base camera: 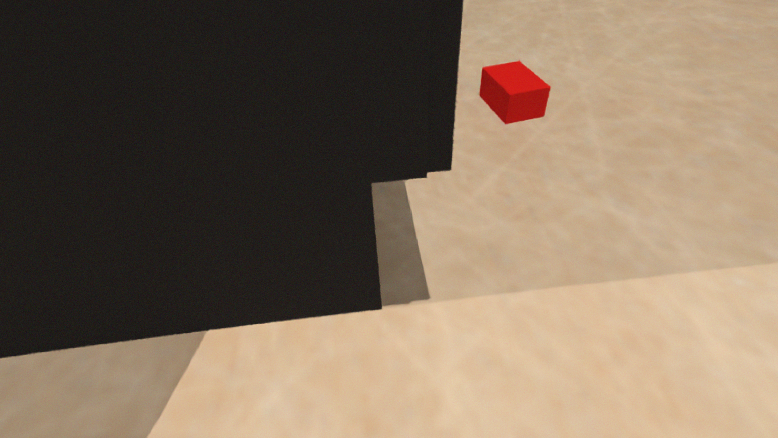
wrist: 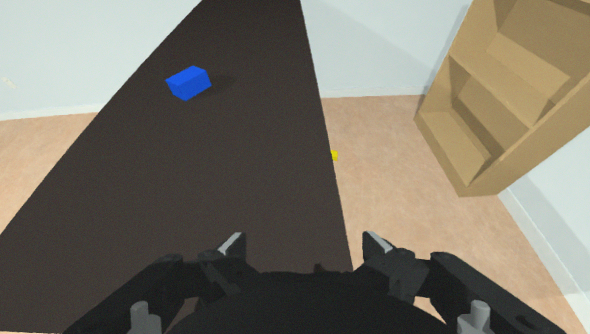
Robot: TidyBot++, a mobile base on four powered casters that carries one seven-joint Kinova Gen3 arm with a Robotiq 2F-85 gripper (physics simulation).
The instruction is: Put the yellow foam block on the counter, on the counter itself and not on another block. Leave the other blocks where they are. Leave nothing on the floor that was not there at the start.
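Frame: origin at the arm's base, x up, y back, z right, level; centimetres.
Seen in the pictures: gripper, fingertip midpoint: [wrist: 303,245].
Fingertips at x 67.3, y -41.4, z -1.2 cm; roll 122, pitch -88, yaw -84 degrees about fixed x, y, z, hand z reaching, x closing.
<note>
A point is followed by its place in that frame.
The yellow foam block [wrist: 334,155] {x -35.1, y -139.7, z 20.1 cm} lies on the floor beyond the counter's right edge in the wrist view, partly hidden by that edge. The dark counter [wrist: 200,190] {x 51.3, y -55.3, z -20.1 cm} [base camera: 217,163] {x -21.8, y -34.8, z -11.5 cm} fills the left of both views. A blue block [wrist: 188,83] {x 55.1, y -85.2, z -32.2 cm} sits on the counter top. A red block [base camera: 514,92] {x -35.2, y -67.3, z 17.1 cm} lies on the floor to the right of the counter in the base camera view. My gripper [wrist: 303,245] {x 67.3, y -41.4, z -1.2 cm} is open and empty, high over the counter's right edge and well short of the yellow block.
A wooden shelf unit [wrist: 540,155] {x 2.1, y -109.9, z 123.4 cm} stands on the floor at the right in the wrist view, near the wall [wrist: 370,50] {x 4.9, y -225.2, z 52.8 cm}. The floor [wrist: 400,210] {x -39.7, y -97.9, z 60.0 cm} [base camera: 598,353] {x -39.7, y -30.4, z 16.2 cm} runs along the counter's right side, between the counter and the shelf unit.
</note>
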